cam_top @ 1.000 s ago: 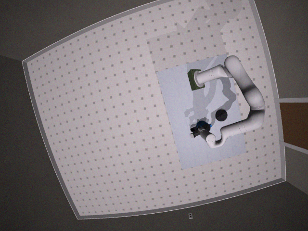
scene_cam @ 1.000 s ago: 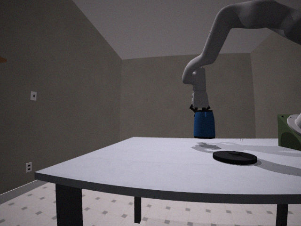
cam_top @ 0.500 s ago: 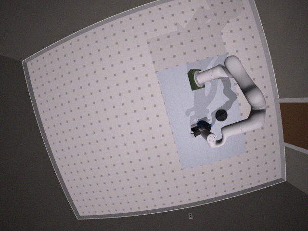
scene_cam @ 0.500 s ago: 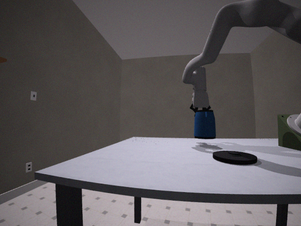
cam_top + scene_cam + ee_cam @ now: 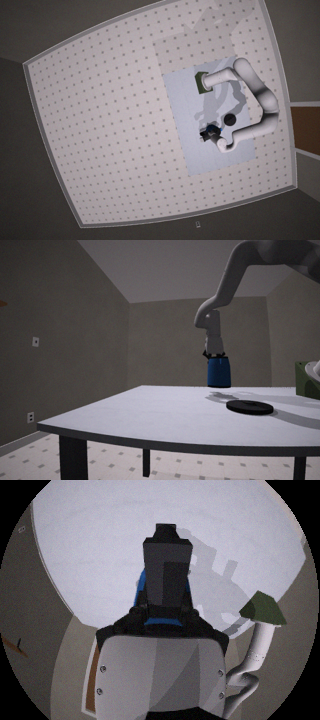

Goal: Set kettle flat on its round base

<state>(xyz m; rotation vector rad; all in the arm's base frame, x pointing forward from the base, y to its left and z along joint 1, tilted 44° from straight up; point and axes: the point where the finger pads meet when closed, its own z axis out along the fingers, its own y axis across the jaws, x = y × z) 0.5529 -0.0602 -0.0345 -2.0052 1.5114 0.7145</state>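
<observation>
Right now the blue kettle is 10 mm behind my hand, 30 mm to the left of it and 40 mm below it. Round my hand: black round base 80 mm behind, 320 mm to the left, 170 mm below.
</observation>
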